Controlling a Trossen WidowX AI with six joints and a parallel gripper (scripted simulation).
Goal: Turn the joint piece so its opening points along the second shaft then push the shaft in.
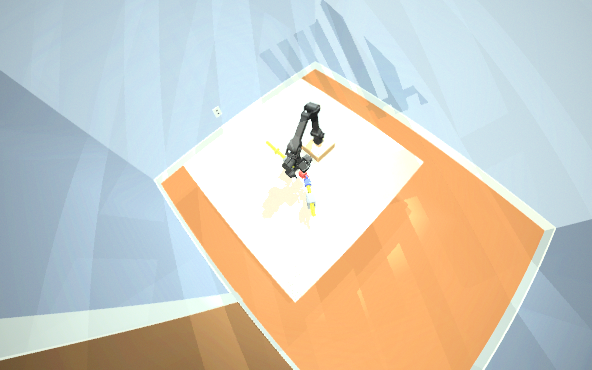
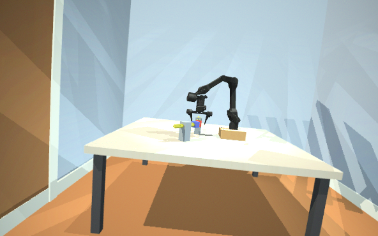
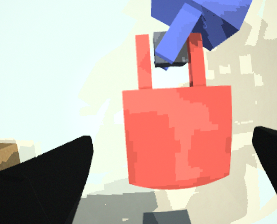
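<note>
Right now the joint piece is 1 cm to the left of my gripper tip and 1 cm above it.
</note>
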